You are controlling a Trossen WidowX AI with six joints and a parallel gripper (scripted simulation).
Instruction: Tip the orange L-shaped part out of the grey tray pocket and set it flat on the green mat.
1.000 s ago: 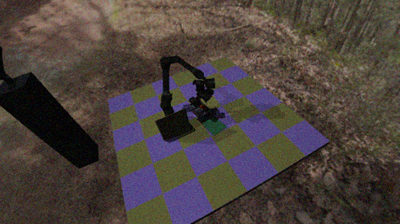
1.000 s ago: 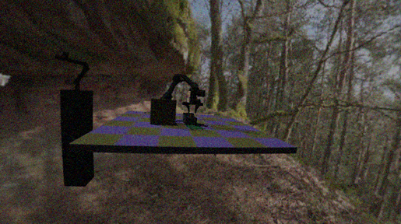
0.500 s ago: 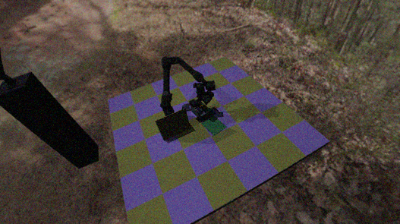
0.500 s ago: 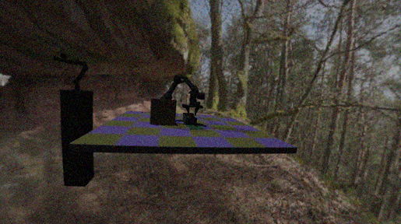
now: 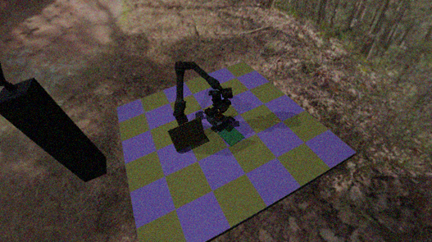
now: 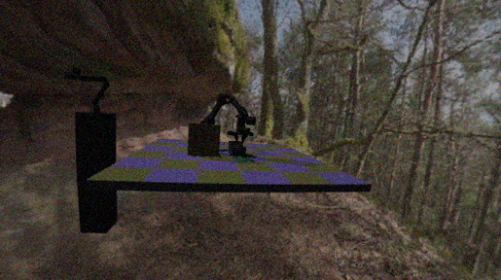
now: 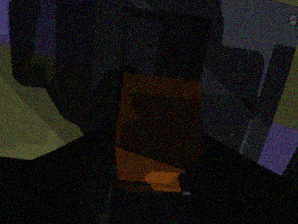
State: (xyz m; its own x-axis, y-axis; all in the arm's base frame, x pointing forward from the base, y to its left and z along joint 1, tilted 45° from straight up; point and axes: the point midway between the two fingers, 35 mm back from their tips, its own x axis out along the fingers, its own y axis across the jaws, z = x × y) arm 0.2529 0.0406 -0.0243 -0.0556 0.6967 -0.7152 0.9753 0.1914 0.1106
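Now: the green mat 140 mm to the right of my gripper tip, 80 mm below it and 20 mm ahead of it. From my gripper tip the other things lie so: orange L-shaped part 30 mm to the left, 30 mm below, 20 mm behind.
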